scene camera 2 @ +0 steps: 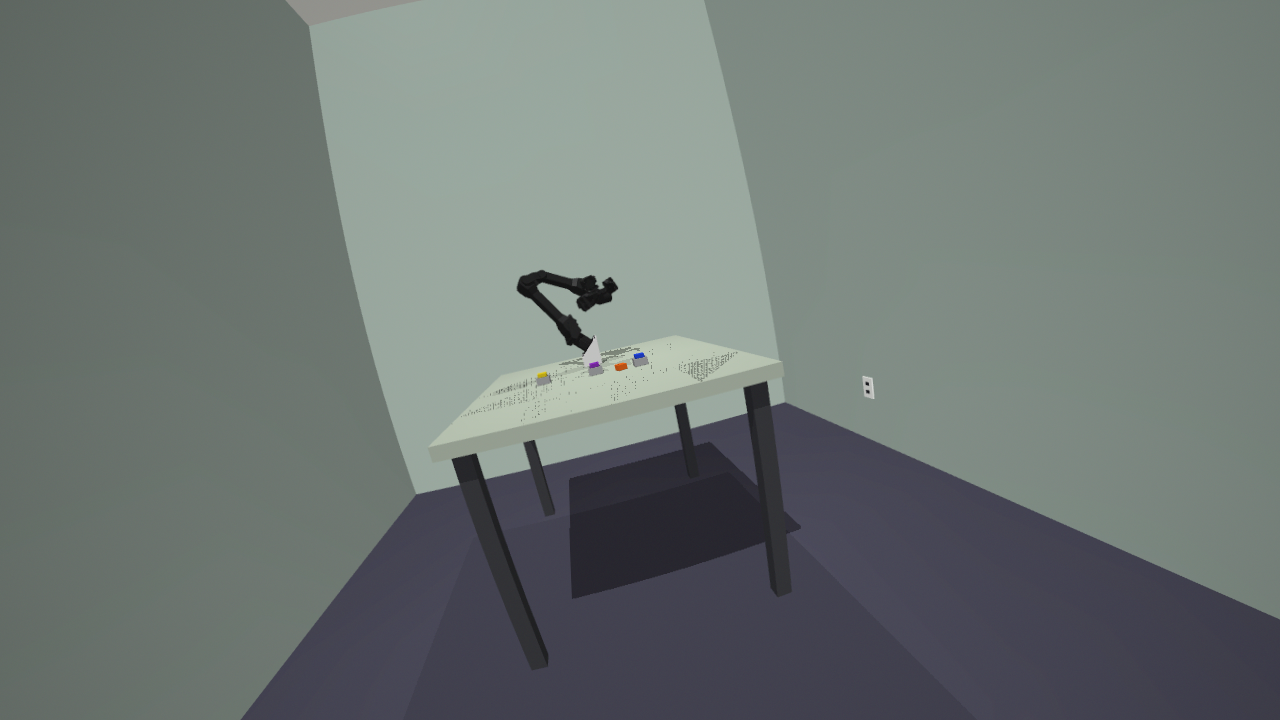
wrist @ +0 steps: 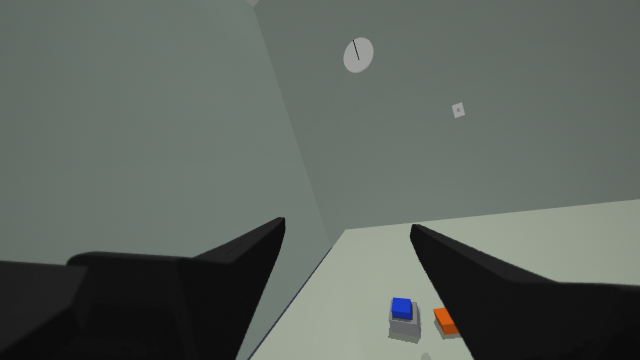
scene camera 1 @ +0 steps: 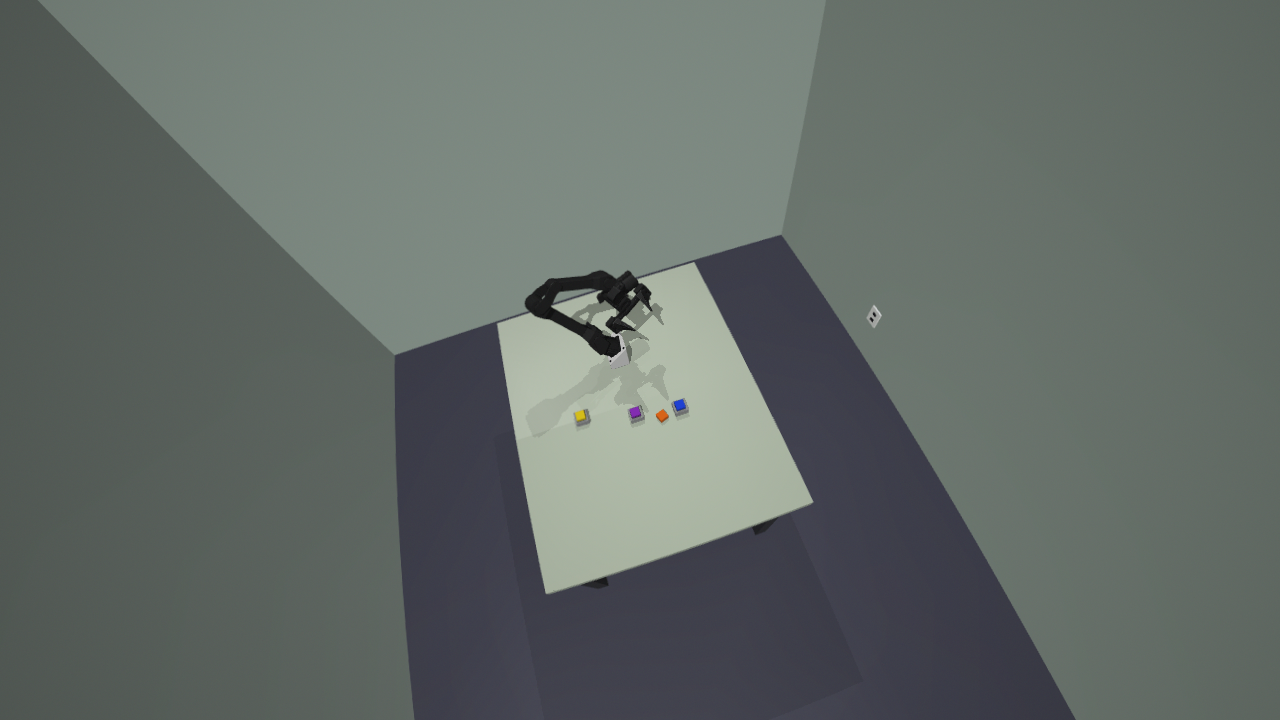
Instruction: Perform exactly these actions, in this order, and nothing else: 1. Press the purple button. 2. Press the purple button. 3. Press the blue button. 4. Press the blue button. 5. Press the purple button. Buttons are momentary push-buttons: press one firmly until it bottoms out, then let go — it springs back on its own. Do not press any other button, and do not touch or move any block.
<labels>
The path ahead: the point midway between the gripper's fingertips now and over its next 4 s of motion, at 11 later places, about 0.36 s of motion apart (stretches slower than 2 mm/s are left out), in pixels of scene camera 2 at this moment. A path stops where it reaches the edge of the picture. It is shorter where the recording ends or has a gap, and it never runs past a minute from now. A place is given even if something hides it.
The gripper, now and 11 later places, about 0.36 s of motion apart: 605, 288; 606, 293; 602, 307; 594, 326; 589, 339; 592, 352; 592, 355; 593, 357; 594, 362; 594, 364; 593, 360; 592, 356
</labels>
